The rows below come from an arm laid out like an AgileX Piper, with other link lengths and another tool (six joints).
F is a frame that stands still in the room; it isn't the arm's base.
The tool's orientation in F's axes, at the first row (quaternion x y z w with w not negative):
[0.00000, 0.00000, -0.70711, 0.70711]
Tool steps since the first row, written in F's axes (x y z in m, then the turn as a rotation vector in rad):
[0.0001, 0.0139, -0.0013, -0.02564, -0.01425, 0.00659]
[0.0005, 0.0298, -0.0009, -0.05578, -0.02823, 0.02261]
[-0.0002, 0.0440, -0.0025, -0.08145, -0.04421, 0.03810]
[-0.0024, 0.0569, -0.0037, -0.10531, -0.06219, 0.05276]
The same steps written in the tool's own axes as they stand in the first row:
[-0.0139, 0.0001, -0.0013, 0.01425, -0.02564, 0.00659]
[-0.0298, 0.0005, -0.0009, 0.02823, -0.05578, 0.02261]
[-0.0440, -0.0002, -0.0025, 0.04421, -0.08145, 0.03810]
[-0.0569, -0.0024, -0.0037, 0.06219, -0.10531, 0.05276]

